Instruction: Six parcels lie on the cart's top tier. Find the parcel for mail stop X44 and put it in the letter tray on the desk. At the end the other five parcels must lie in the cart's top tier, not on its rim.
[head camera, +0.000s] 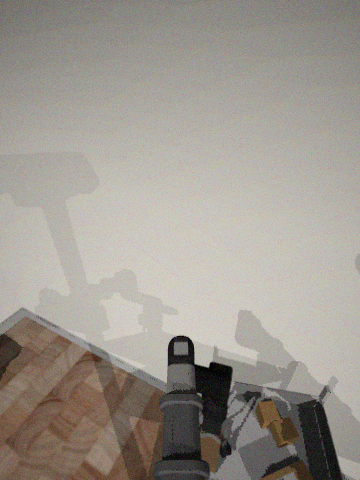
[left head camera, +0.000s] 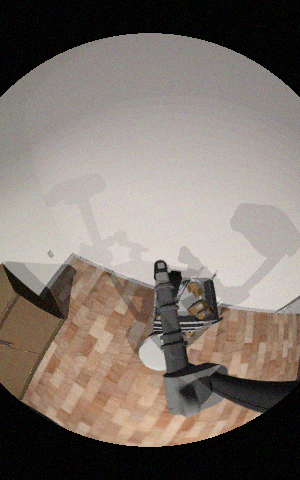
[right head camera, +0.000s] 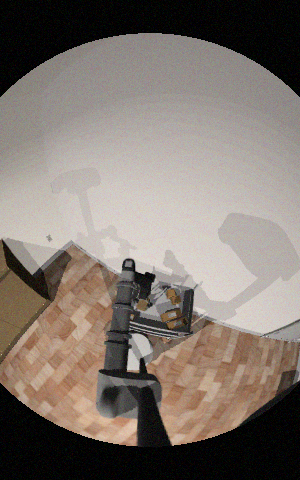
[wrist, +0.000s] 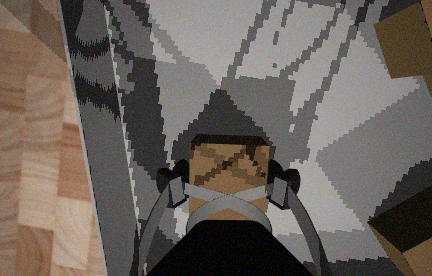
I see my gripper (head camera: 208, 447) and a grey wire cart (right head camera: 148, 321).
My gripper shows as well in the wrist view (wrist: 227, 175). The grey wire cart also shows in the left head camera view (left head camera: 186, 299) and in the wrist view (wrist: 316, 88).
